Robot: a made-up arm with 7 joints.
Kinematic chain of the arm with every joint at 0, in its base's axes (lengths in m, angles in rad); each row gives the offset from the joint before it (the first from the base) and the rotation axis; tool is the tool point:
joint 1: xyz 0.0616 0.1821 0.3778 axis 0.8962 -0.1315 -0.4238
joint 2: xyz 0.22 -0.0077 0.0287 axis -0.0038 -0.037 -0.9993
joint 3: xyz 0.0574 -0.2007 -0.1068 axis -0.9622 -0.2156 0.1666
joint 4: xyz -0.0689 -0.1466 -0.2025 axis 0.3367 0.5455 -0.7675
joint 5: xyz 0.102 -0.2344 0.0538 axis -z
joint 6: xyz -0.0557 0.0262 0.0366 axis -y
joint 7: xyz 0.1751 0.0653 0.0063 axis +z
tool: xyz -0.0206 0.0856 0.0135
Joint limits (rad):
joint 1: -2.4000..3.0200
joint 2: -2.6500..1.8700
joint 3: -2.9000..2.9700
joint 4: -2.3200..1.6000
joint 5: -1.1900..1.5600
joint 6: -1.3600..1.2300
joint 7: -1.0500..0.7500
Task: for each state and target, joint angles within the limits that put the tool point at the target. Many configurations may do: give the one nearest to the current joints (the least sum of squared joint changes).
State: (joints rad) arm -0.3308 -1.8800 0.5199 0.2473 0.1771 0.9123 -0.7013
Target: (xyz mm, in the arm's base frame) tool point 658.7 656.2 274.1
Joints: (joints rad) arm -0.3093 -1.8905 0.4933 0.4791 0.3768 0.7730 -0.7812
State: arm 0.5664 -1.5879 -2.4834 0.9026 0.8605 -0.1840 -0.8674
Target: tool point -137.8 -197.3 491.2
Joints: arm 0.6859 -1.3255 -2.9000 1.4404 1.3165 -0.2728 -1.0500
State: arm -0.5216 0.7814 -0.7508 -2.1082 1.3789 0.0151 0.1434
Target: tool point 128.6 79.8 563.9
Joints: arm -0.5200 0.7587 -0.8695 -2.0285 1.5409 0.0665 0.0529
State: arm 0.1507 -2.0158 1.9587 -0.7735 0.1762 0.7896 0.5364
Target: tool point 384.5 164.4 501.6
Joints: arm 0.5144 -2.0172 1.9044 -0.4137 0.1059 0.8115 0.7379
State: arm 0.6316 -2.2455 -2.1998 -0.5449 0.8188 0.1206 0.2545
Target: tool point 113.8 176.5 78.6
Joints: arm 0.2849 -2.4941 -2.4547 -0.0688 0.9803 0.0231 0.2725
